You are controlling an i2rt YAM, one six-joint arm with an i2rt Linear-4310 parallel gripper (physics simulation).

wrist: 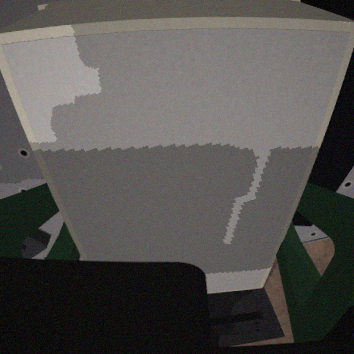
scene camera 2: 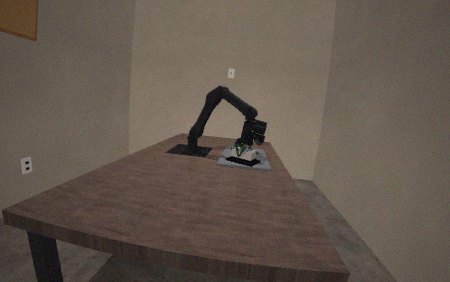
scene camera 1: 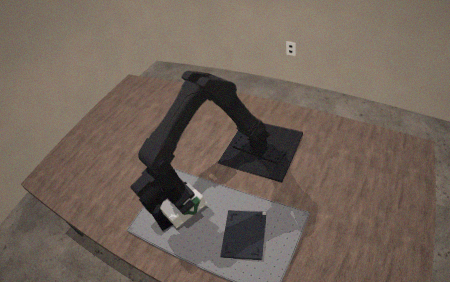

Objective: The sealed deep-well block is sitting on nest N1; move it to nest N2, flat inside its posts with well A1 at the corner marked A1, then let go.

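Places are measured from the arm's base along level axes (x left, y back, z up), in metres.
Pixels of known places: gripper, fingertip midpoint: (wrist: pixel 177 177) (scene camera 2: pixel 241 155) (scene camera 1: pixel 187 205); arm's base at its link origin: (scene camera 2: pixel 192 150) (scene camera 1: pixel 259 149).
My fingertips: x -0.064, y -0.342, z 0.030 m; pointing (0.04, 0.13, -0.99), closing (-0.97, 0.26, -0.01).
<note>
For each thing: its top centre in the pictures, then the offset to it from my fingertips. Level surfaces: height alone.
- sealed block at its top centre: (wrist: pixel 178 233) (scene camera 1: pixel 180 200) (scene camera 2: pixel 244 148) dy -0.014, dx -0.004, dz +0.042 m
- left dark nest at its top centre: (wrist: pixel 274 123) (scene camera 1: pixel 172 203) (scene camera 2: pixel 243 157) dy -0.019, dx -0.047, dz -0.001 m
- wooden table at its surface level: dz -0.036 m
The sealed block (scene camera 1: pixel 175 219) (scene camera 2: pixel 248 154) (wrist: pixel 190 100) is whitish with a pale rim and sits between the green fingers of my gripper (scene camera 1: pixel 184 209) (scene camera 2: pixel 243 150) (wrist: pixel 177 177), which is shut on its two sides. In scene camera 1 it covers most of the left dark nest (scene camera 1: pixel 162 225); a strip of that nest shows past its left side. The block looks low, but I cannot tell whether it touches the nest. The right dark nest (scene camera 1: pixel 244 235) (scene camera 2: pixel 243 161) holds no block and has a small white corner mark. Well A1 cannot be made out.
Both nests lie on a grey perforated board (scene camera 1: pixel 285 227) (scene camera 2: pixel 266 165) on the wooden table (scene camera 1: pixel 350 175) (scene camera 2: pixel 175 200). The arm's dark base plate (scene camera 1: pixel 290 150) (scene camera 2: pixel 175 149) is behind the board in scene camera 1. Arm shadows fall across the board.
</note>
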